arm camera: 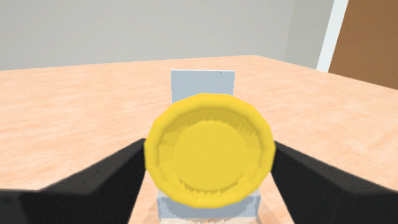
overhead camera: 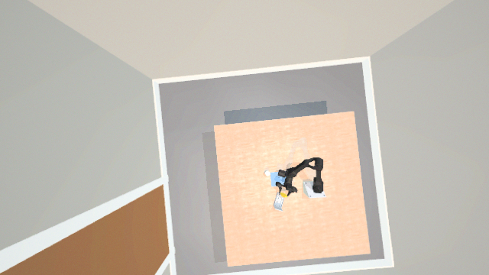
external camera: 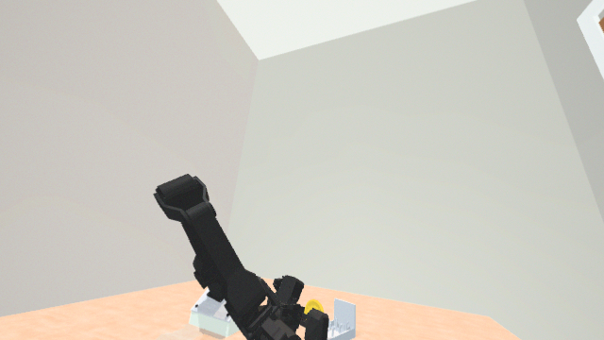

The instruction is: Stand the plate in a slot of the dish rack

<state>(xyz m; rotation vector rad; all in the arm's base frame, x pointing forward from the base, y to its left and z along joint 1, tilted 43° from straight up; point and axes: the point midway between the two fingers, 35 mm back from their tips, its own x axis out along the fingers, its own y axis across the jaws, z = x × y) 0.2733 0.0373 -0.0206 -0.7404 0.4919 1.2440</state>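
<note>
My gripper tip is 6 cm to the right of the dish rack, 4 cm above it and 2 cm short of it. From my gripper tip the other things lie so: plate (1 cm to the right).
</note>
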